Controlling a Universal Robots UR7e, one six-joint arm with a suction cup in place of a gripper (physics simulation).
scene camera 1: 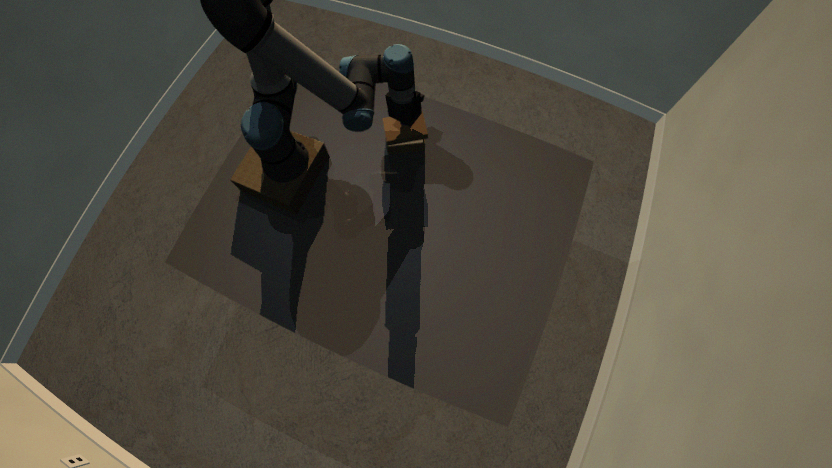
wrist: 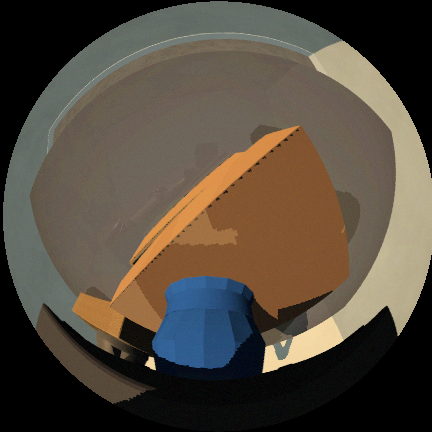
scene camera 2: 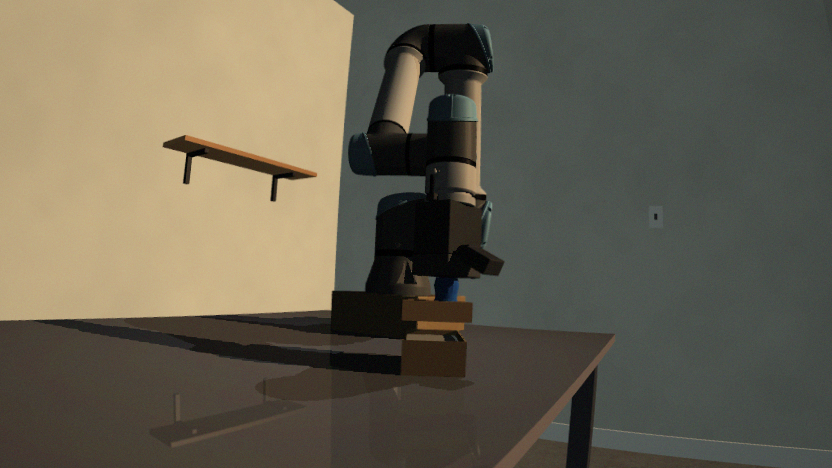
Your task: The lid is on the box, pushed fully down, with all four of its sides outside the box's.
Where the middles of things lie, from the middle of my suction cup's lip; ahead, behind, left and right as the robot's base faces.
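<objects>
The box (scene camera 2: 425,352) is 90 mm below my suction cup and 20 mm to the right of it. Then there is the lid (scene camera 2: 410,309), which I find 20 mm to the right of my suction cup and 20 mm below it. Going by their middles, the lid is the nearest to my suction cup of the things named here.
</objects>
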